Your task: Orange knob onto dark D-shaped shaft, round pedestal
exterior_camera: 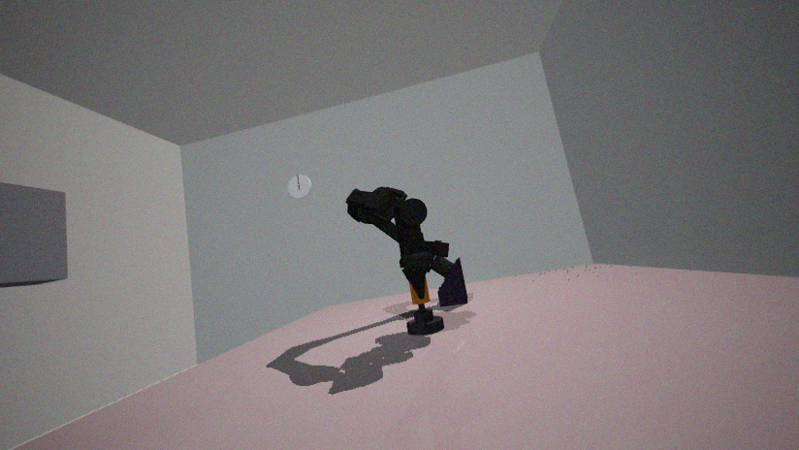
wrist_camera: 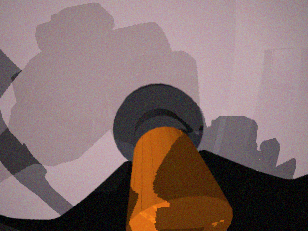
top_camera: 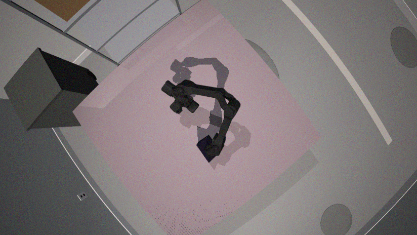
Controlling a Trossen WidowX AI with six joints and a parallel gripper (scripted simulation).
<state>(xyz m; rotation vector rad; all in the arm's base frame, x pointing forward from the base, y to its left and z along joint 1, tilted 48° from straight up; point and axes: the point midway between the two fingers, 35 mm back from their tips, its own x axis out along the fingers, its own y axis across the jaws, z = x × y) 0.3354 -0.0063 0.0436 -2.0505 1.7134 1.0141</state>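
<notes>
The orange knob is 20 mm above my gripper tip. The rest, counted from my gripper tip: round pedestal (40 mm below).
</notes>
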